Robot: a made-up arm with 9 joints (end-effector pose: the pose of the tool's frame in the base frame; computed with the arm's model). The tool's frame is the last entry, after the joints. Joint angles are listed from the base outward.
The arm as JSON. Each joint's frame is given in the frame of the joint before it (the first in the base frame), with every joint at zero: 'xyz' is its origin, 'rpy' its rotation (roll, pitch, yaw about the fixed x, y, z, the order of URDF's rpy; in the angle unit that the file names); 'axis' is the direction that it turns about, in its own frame. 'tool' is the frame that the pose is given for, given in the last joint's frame.
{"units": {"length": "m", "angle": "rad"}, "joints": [
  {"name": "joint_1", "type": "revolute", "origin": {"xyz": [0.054, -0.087, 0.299], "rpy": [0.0, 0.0, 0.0]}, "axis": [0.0, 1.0, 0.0]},
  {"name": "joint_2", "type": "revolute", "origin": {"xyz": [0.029, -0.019, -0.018], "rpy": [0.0, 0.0, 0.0]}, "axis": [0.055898, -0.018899, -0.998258]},
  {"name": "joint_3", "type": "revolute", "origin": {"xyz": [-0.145, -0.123, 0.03], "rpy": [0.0, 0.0, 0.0]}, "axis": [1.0, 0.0, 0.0]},
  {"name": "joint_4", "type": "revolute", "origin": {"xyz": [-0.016, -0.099, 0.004], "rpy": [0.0, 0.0, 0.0]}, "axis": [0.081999, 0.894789, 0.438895]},
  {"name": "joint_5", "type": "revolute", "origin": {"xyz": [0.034, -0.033, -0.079], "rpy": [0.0, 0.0, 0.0]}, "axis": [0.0, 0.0, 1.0]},
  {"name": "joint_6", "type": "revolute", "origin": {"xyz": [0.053, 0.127, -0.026], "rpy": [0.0, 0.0, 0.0]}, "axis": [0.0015, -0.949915, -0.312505]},
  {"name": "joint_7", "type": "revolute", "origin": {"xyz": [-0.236, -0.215, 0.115], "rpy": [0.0, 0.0, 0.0]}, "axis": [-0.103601, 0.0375, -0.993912]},
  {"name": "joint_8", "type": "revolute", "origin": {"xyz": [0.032, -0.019, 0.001], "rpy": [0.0, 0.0, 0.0]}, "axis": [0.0, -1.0, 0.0]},
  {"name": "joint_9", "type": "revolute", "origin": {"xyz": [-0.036, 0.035, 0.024], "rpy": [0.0, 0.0, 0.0]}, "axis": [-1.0, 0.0, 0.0]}
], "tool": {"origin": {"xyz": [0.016, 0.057, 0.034], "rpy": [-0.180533, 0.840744, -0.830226]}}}
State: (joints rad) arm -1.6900 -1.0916 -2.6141 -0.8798 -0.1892 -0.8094 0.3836 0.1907 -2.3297
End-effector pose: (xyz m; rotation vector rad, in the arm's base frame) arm 0.0434 -0.2940 0.0224 -1.0689 -1.1836 0.2032
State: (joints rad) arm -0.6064 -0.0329 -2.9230 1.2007 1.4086 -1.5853 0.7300 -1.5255 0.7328
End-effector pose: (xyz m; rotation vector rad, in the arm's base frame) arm -0.0833 -0.3590 0.2221 -0.0714 -1.0494 -0.3437
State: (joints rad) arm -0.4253 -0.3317 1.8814 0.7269 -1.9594 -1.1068 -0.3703 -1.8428 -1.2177
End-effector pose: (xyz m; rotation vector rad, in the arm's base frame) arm 0.0749 -0.2383 0.0429 1.0244 -1.2861 -0.1314
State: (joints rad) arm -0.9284 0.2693 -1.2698 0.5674 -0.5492 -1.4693 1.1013 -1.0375 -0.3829
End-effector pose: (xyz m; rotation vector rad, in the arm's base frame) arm -0.1528 -0.4627 0.4647 -1.0716 -0.9253 1.7383
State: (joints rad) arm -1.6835 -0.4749 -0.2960 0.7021 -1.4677 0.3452 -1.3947 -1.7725 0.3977
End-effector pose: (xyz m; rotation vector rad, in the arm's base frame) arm 0.1363 -0.2055 0.1079 -0.5823 0.9323 -1.7221
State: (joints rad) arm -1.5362 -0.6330 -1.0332 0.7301 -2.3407 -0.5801 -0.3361 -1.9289 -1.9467
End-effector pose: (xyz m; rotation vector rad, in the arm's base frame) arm -0.1032 -0.2950 0.2471 -2.7611 -0.4820 -1.0916
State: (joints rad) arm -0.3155 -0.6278 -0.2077 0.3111 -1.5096 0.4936 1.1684 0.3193 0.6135
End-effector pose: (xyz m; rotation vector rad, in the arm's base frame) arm -0.0037 -0.3146 0.2303 0.7666 -0.5615 -2.8796
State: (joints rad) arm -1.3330 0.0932 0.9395 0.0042 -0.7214 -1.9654 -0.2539 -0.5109 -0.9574
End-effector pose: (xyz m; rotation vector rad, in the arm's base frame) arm 0.4031 -0.4026 0.3632 -0.2980 2.3933 0.9137
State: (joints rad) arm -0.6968 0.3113 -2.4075 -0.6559 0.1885 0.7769 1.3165 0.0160 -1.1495
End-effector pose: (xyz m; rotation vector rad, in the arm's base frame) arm -0.3776 -0.1674 0.3043 -0.3230 -0.9921 0.2687
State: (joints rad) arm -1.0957 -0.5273 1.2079 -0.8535 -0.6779 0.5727 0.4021 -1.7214 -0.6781
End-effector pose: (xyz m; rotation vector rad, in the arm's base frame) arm 0.0876 -0.2325 0.1430 1.9351 1.9747 1.1701
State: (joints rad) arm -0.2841 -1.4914 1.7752 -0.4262 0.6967 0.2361 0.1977 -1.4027 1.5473
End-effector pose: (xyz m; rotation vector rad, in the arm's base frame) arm 0.1271 -0.4088 0.1042 -0.8156 0.2688 1.3695
